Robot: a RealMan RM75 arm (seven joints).
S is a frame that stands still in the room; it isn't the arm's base.
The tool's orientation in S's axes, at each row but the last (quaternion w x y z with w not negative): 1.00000 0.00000 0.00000 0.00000; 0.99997 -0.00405 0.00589 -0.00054; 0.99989 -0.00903 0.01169 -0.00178; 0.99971 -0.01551 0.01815 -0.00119; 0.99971 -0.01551 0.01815 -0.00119
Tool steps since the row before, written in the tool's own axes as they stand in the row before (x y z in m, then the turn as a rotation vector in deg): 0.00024 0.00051 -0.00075 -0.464 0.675 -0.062; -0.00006 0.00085 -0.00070 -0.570 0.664 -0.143; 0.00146 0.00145 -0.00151 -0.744 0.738 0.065; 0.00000 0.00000 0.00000 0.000 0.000 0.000; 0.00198 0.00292 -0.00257 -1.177 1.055 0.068
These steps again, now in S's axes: 0.00024 0.00051 -0.00075 -0.464 0.675 -0.062; -0.00007 0.00084 -0.00071 -0.571 0.663 -0.142; 0.00143 0.00142 -0.00157 -0.740 0.742 0.069; 0.00000 0.00000 0.00000 0.000 0.000 0.000; 0.00189 0.00283 -0.00273 -1.172 1.060 0.078
